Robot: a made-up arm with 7 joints.
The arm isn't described. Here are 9 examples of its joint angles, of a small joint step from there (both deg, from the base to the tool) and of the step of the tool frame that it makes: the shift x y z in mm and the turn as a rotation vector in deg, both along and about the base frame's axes.
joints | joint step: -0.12 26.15 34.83 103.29 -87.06 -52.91 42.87 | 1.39 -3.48 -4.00 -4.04 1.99 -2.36 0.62
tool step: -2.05 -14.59 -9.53 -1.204 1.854 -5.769
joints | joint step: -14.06 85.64 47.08 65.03 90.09 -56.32 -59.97 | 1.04 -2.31 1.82 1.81 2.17 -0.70 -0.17
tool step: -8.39 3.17 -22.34 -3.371 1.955 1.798
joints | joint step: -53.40 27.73 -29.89 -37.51 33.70 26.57 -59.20 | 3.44 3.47 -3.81 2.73 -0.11 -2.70 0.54
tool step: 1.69 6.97 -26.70 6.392 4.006 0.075
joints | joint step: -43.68 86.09 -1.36 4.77 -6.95 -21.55 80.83 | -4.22 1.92 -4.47 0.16 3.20 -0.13 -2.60
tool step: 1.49 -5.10 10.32 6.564 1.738 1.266
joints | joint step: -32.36 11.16 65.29 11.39 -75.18 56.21 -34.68 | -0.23 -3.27 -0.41 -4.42 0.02 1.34 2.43
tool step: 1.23 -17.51 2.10 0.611 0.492 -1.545
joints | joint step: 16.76 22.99 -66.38 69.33 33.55 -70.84 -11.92 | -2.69 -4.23 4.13 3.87 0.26 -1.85 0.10
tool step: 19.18 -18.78 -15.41 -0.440 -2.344 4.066
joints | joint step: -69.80 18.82 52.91 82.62 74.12 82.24 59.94 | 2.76 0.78 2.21 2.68 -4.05 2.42 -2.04
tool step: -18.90 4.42 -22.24 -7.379 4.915 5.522
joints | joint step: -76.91 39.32 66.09 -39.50 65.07 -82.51 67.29 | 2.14 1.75 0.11 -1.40 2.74 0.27 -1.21
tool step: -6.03 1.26 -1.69 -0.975 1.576 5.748
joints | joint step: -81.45 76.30 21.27 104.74 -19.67 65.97 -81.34 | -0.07 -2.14 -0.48 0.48 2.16 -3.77 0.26
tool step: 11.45 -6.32 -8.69 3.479 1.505 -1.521
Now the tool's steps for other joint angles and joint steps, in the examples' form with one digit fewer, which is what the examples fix.
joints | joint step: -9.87 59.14 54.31 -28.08 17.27 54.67 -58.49 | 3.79 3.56 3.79 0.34 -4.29 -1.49 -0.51
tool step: -10.3 3.2 17.7 2.09 0.86 -2.02
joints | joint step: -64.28 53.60 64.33 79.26 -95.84 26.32 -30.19 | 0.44 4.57 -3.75 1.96 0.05 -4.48 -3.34
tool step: -18.0 20.4 15.4 4.04 2.24 7.09
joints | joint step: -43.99 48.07 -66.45 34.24 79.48 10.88 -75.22 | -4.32 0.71 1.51 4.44 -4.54 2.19 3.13
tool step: 27.9 13.8 25.5 -2.17 -7.13 4.56
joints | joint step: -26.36 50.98 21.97 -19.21 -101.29 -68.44 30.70 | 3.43 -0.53 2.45 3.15 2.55 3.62 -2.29
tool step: -6.5 14.6 -12.7 3.71 4.75 4.70
